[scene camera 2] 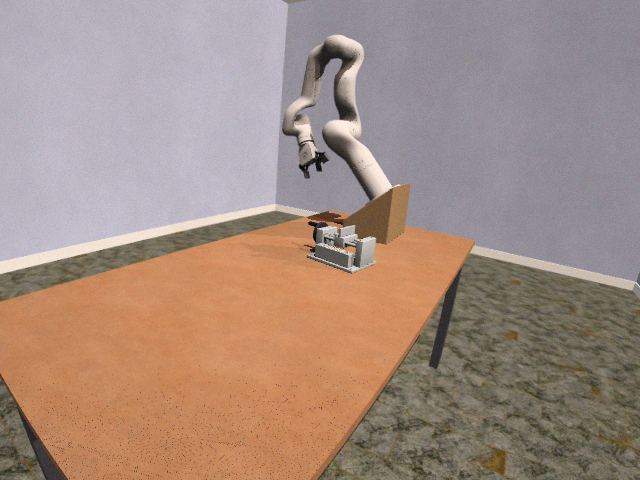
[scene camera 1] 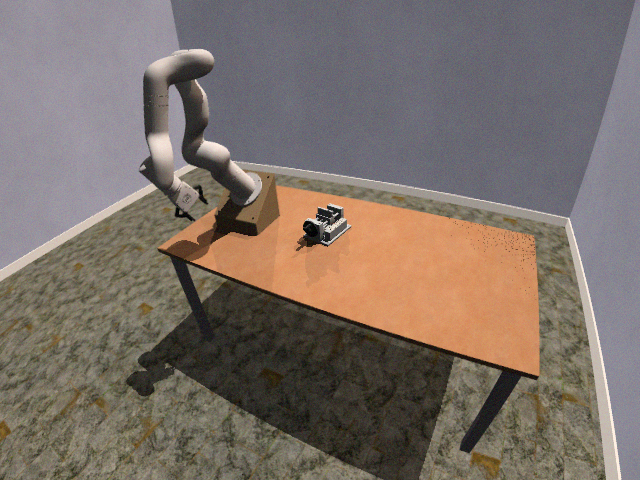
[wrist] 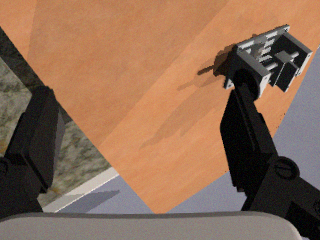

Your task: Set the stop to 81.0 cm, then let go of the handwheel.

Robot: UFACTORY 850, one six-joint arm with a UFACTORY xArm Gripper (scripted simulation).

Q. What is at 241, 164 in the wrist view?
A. My gripper.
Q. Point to a grey stop fixture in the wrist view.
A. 285, 72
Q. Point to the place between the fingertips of my gripper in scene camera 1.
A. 200, 211
